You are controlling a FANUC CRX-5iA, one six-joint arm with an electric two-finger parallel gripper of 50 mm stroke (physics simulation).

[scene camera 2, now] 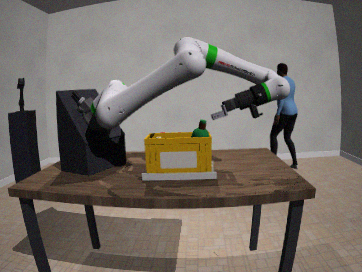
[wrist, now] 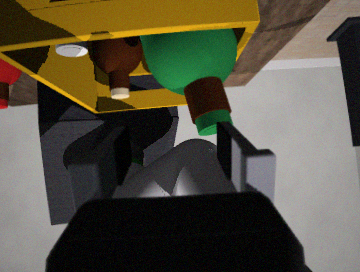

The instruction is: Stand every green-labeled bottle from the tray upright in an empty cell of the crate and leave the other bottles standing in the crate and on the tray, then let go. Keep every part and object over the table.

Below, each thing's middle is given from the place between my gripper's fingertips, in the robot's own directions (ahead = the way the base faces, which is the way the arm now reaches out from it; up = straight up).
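Scene:
Green bottle (wrist: 195,64): my hand is 60 mm beyond it, 10 mm to the left of it and 90 mm above it.

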